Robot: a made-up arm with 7 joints.
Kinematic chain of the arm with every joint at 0, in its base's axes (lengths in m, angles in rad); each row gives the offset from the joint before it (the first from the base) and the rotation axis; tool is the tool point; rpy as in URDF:
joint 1: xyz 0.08 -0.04 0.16 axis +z
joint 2: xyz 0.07 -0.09 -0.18 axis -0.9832 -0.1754 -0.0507
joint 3: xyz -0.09 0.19 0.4 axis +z
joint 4: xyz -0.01 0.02 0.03 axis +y
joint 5: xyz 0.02 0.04 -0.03 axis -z
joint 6: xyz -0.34 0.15 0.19 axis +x
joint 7: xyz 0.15 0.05 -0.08 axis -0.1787 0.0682 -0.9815
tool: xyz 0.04 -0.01 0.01 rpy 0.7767 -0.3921 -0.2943
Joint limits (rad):
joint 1: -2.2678..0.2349
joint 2: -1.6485..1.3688
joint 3: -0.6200..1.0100
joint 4: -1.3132..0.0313
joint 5: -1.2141..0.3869
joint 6: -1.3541..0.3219
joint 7: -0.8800..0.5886
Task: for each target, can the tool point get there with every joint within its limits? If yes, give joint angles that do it. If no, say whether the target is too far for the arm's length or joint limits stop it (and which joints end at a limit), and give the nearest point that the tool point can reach.
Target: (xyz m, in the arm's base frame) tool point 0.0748 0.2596 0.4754
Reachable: yes | joints -1.1389 -0.0696 0.2448 -0.2020 -0.6601 0.0123 0.0677
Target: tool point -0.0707 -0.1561 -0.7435
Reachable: no: joint limits stop it (at a limit: joint 1, joint 2, joint 4, joint 6, joint 7) | nearest point -0.0801 0.1396 -0.4193 | short by 0.439 m
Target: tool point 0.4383 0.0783 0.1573
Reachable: yes | joints -1.7028 0.3784 -0.4193 -0.9001 -0.6674 -0.8623 -0.3676
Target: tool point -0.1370 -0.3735 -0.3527
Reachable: no: joint limits stop it (at a limit: joint 2, joint 3, joint 5, joint 6, joint 7) | nearest point -0.1865 -0.4495 -0.0677 | short by 0.299 m
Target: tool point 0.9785 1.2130 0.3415
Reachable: no: too far | nearest point 0.4635 0.4948 0.1455 | short by 0.905 m
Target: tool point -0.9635 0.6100 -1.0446
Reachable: no: too far | nearest point -0.2927 0.3775 -0.3878 | short by 0.967 m
